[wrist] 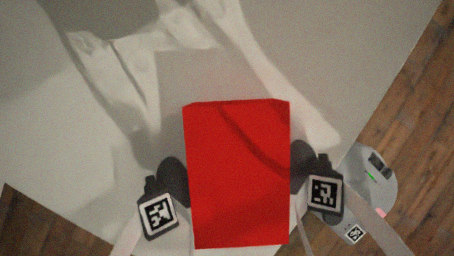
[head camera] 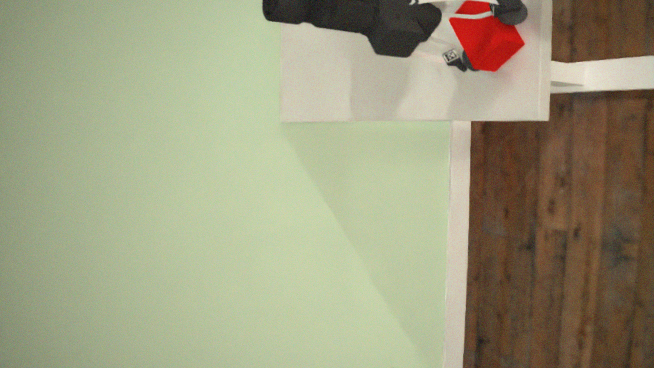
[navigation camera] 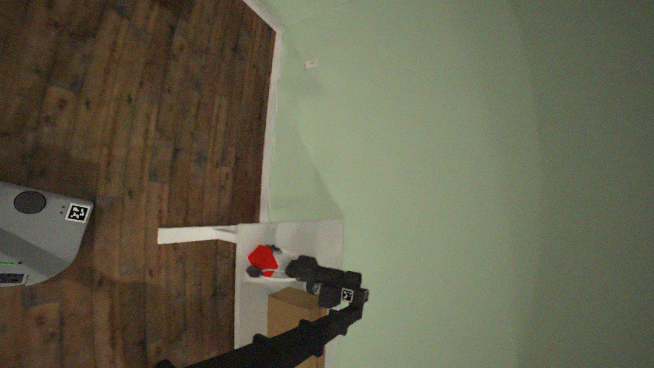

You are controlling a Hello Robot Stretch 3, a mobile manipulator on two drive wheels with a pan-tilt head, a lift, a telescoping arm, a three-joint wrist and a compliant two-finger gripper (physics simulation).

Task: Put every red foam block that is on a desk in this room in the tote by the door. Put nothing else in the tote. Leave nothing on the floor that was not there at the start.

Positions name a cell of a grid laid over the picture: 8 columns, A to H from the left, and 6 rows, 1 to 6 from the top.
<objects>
My gripper shows in the wrist view (E4), in the head camera view (G1) and in the navigation camera view (D5).
</objects>
